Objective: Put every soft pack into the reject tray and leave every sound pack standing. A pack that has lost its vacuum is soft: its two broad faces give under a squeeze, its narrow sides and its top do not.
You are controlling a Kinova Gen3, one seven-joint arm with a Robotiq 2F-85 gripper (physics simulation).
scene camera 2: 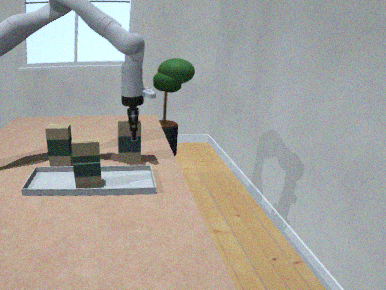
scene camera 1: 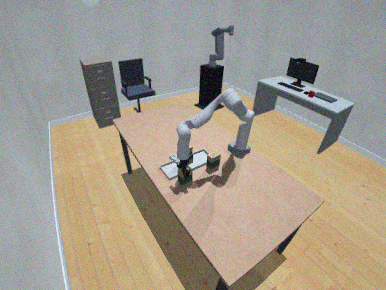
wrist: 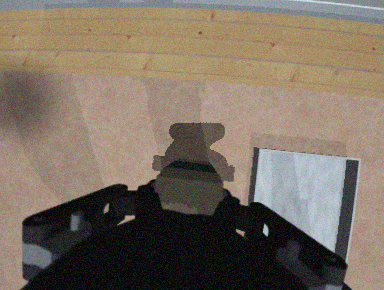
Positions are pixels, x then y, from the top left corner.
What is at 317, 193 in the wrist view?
A reject tray.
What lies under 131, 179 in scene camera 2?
A reject tray.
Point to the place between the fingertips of my gripper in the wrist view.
189, 188
